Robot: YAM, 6 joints.
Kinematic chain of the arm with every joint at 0, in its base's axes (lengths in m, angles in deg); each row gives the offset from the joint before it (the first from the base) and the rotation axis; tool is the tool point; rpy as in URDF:
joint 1: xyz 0 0 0.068 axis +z
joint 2: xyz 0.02 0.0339 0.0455 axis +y
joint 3: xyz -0.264 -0.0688 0 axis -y
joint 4: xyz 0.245 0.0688 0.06 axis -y
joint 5: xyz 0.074 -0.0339 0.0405 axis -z
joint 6: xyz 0.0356 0 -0.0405 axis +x
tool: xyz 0 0 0 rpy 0 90 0
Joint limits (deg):
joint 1: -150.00..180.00
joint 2: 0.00..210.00
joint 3: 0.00..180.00
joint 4: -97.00..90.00
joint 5: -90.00..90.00
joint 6: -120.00..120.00
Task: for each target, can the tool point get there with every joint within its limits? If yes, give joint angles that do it. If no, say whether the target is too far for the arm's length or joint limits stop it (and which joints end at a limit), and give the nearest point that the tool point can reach.
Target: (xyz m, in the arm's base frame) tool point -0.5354 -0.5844 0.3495
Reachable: no: too far | nearest point -0.4178 -0.4561 0.2963 | short by 0.182 m
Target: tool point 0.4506 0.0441 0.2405
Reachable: yes | joints 6.86 116.46 69.42 62.63 16.38 -19.49
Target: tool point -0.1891 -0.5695 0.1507
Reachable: yes | joints -105.38 166.01 158.74 -30.02 61.35 6.87
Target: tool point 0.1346 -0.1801 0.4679
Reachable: yes | joints -59.72 64.68 81.11 -22.85 -45.62 45.95
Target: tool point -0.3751 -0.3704 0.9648
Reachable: no: too far | nearest point -0.2421 -0.2391 0.6512 | short by 0.365 m
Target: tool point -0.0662 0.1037 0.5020
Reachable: yes | joints 123.10 43.07 64.10 14.90 1.91 -49.52
